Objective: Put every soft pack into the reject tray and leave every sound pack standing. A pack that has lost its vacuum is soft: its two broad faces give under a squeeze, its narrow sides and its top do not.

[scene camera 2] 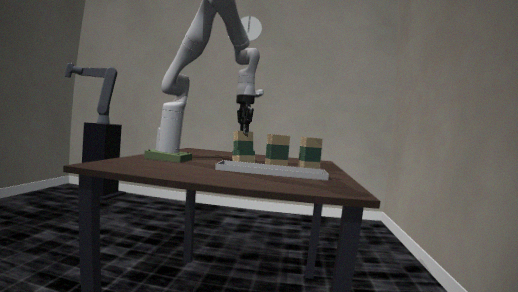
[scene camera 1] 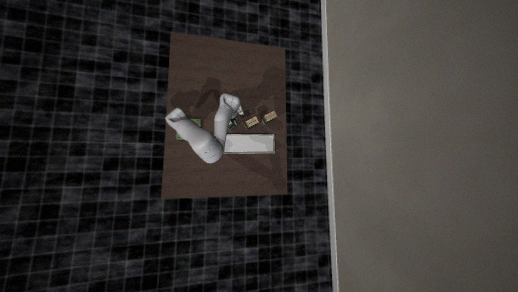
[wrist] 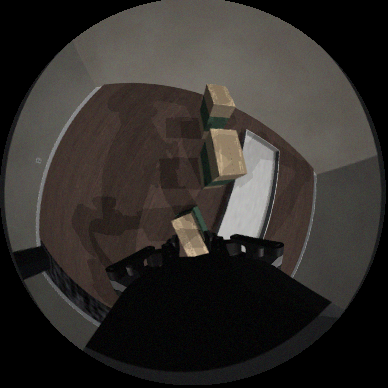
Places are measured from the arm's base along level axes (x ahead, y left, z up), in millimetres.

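Pixels of known places: gripper, fingertip midpoint: (scene camera 2: 244, 133) (scene camera 1: 231, 120) (wrist: 191, 238); arm's base, link origin: (scene camera 2: 168, 151).
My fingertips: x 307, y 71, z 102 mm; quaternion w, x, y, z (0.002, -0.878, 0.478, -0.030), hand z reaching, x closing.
For each thing: its top centre in the pictures, then the offset to it from my fingertips. Level surfaces: height alone.
- reject tray, top centre: (wrist: 255, 194) (scene camera 2: 272, 166) (scene camera 1: 249, 143) 149 mm ahead, 141 mm right, 112 mm down
- left pack, top centre: (wrist: 200, 240) (scene camera 2: 245, 131) 5 mm ahead, 10 mm right, 10 mm up
- middle pack, top centre: (wrist: 228, 149) (scene camera 2: 278, 134) (scene camera 1: 252, 121) 144 mm ahead, 4 mm left, 7 mm up
- right pack, top centre: (wrist: 220, 93) (scene camera 2: 311, 137) (scene camera 1: 271, 115) 279 mm ahead, 64 mm left, 7 mm up
- brown table, surface height: 134 mm down
Three tan packs with green bands stand upright in a row behind the reject tray (scene camera 1: 250, 144) (scene camera 2: 272, 171) (wrist: 250, 197). The left pack (scene camera 2: 243, 147) (wrist: 189, 234) is nearest the robot base and is mostly hidden by the arm in scene camera 1. The middle pack (scene camera 1: 251, 122) (scene camera 2: 277, 151) (wrist: 227, 155) and the right pack (scene camera 1: 270, 117) (scene camera 2: 310, 154) (wrist: 218, 104) stand apart from it. My gripper (scene camera 2: 245, 132) points down at the left pack's top, fingers partly open and holding nothing. The left pack's top shows slanted between the fingers in the wrist view. Softness cannot be seen.
The tray's pale floor shows no pack on it. The arm's green base plate (scene camera 1: 196, 121) (scene camera 2: 167, 156) sits at the left of the brown table (scene camera 1: 225, 180) (scene camera 2: 165, 172). A second grey arm (scene camera 2: 106, 92) stands on a black pedestal (scene camera 2: 102, 142) behind the table's left side.
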